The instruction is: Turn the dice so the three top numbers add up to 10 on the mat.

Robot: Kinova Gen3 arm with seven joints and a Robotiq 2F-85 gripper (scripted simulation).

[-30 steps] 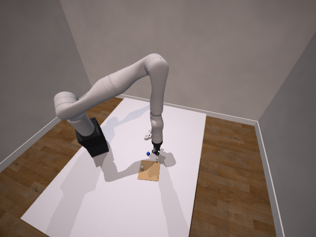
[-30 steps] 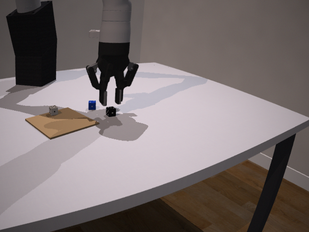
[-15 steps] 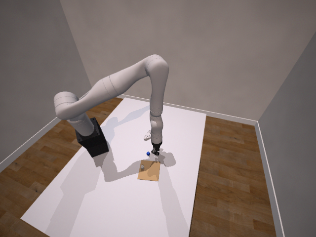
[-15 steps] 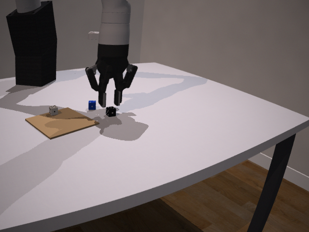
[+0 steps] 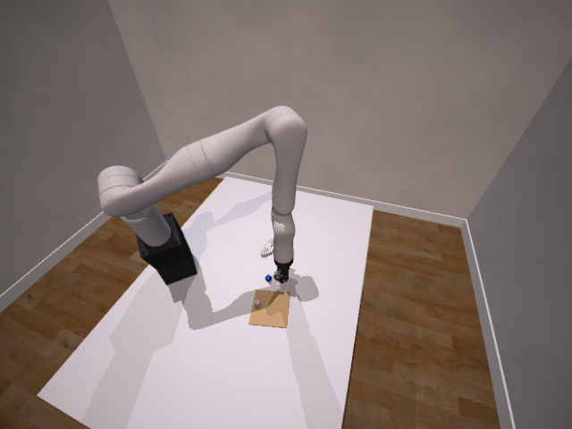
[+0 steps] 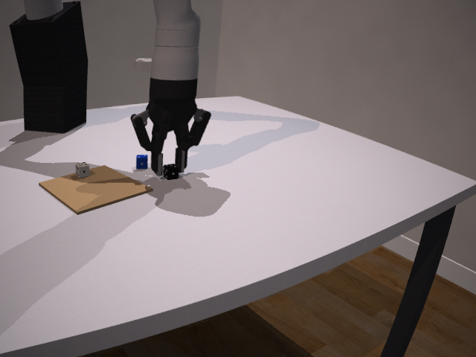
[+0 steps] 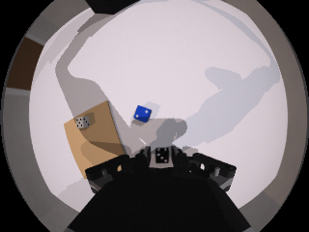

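Now: the black die 10 mm below my hand. Round my hand: blue die (60 mm behind, 20 mm to the right, 10 mm below); then white die (60 mm behind, 140 mm to the right, 10 mm below); then tan mat (10 mm behind, 140 mm to the right, 20 mm below).
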